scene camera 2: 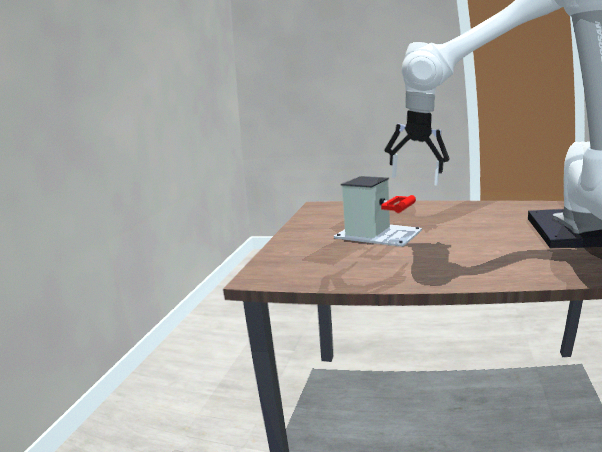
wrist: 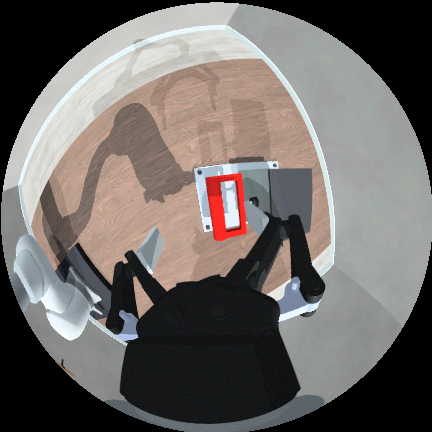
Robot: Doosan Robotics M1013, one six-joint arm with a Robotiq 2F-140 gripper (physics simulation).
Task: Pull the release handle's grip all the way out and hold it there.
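Note:
The release handle's red grip (scene camera 2: 409, 201) (wrist: 216, 210) is a rectangular loop with a thick outer bar. It sticks out level from the side of a pale green box (scene camera 2: 359, 212) with a dark lid (scene camera 2: 365, 181) (wrist: 295, 192), close to a black collar (wrist: 254, 201). The box stands on a light metal plate (scene camera 2: 410, 233) (wrist: 200, 190) with bolts at its corners. My gripper (scene camera 2: 415, 179) (wrist: 201, 223) is open and empty, pointing down above the grip, with its fingertips higher than the grip. In the wrist view one finger pad partly hides the space beside the collar.
The box unit stands on a brown wooden table (scene camera 2: 480, 280) (wrist: 175, 215), towards its far left end. The arm's base stands on a black mounting plate (scene camera 2: 545, 232) at the right. Grey walls rise behind and to the left. Shadows of the arm fall across the table.

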